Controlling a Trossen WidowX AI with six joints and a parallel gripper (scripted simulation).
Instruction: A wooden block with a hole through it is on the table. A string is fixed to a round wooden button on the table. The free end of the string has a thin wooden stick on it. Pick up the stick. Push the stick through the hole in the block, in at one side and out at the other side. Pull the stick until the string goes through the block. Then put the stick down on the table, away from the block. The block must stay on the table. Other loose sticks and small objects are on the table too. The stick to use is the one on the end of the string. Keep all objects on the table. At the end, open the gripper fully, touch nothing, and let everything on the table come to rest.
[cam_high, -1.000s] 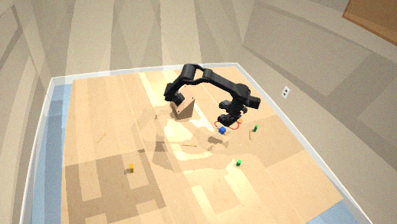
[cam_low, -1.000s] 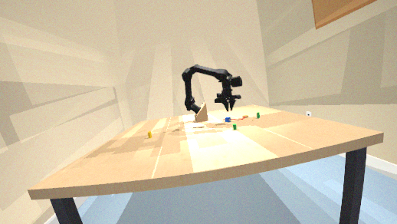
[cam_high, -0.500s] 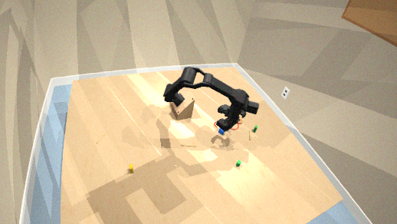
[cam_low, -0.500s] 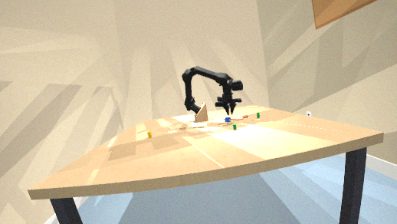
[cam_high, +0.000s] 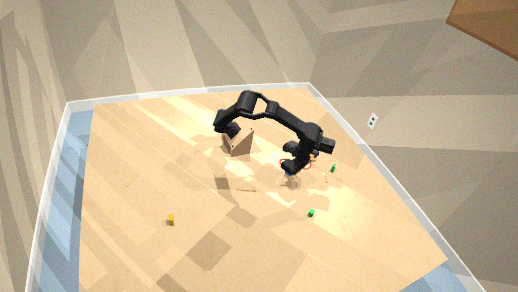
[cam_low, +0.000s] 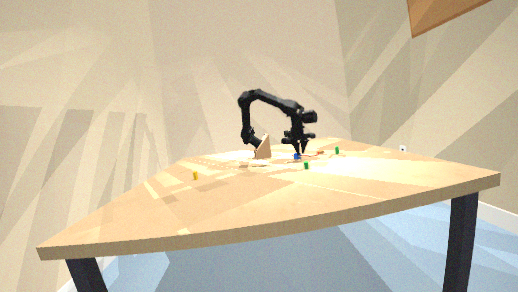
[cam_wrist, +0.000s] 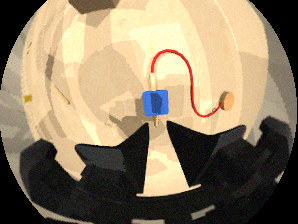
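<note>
Now: the blue cube 3 cm behind my gripper tip, 1 cm to the right of it and 1 cm below it. From my gripper tip the other things lie so: thin wooden stick 4 cm behind, 1 cm to the right, 1 cm below; then round wooden button 6 cm behind, 14 cm to the left, 2 cm below; then yellow piece 3 cm ahead, 54 cm to the right, 1 cm below.
</note>
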